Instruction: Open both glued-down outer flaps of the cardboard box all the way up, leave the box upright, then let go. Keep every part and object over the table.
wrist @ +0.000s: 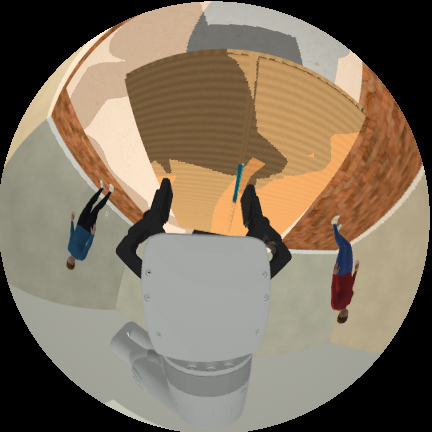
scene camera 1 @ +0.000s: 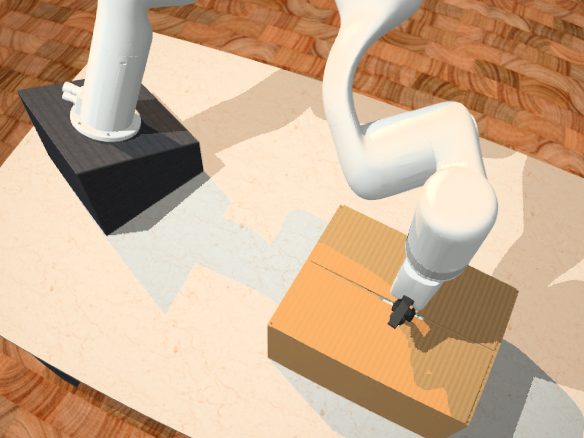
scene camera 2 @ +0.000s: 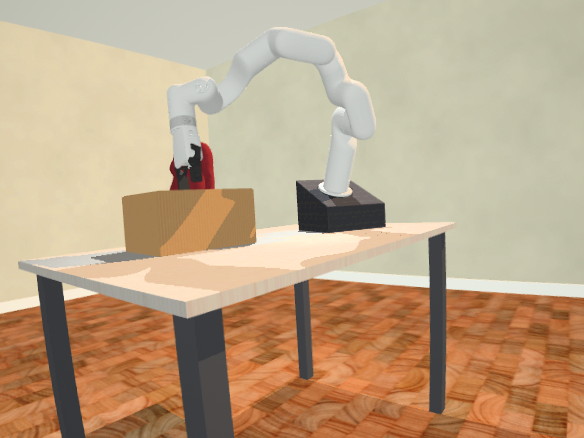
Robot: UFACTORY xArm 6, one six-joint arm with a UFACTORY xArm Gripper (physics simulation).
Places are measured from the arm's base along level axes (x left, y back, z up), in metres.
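Where they show: gripper, fingertip midpoint: [wrist: 207, 187] [scene camera 2: 190, 186]; arm's base, origin of the base link: [scene camera 1: 105, 120] [scene camera 2: 334, 190].
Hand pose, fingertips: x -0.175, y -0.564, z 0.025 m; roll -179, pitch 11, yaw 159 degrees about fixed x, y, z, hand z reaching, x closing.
Observation:
Each offset is from my fingertips to the top centre of the thing.
The cardboard box {dz -0.013, dx -0.030, dy +0.017 m} [scene camera 1: 360, 390] [scene camera 2: 190, 220] stands upright on the table. Its two outer flaps lie flat and shut: the near flap [scene camera 1: 345, 320] [wrist: 305, 110] and the far flap [scene camera 1: 370, 232] [wrist: 190, 110], with a thin seam between them. A narrow teal strip {dz -0.029, dx -0.031, dy +0.020 m} [wrist: 238, 183] lies along the seam; its pale ends show on both sides of the finger in scene camera 1. My gripper [scene camera 1: 405, 309] [scene camera 2: 190, 183] [wrist: 207, 187] is open and empty, pointing down at the middle of the box top. Its right finger in the wrist view is close beside the strip. Fingertip contact with the cardboard cannot be told.
The black base block [scene camera 1: 145, 187] [scene camera 2: 355, 217] carries the arm at the other end of the table [scene camera 1: 200, 320] [scene camera 2: 270, 280]. The box stands near one table end. A person in blue [wrist: 80, 240] and one in red [scene camera 2: 209, 165] [wrist: 343, 287] stand beyond the table.

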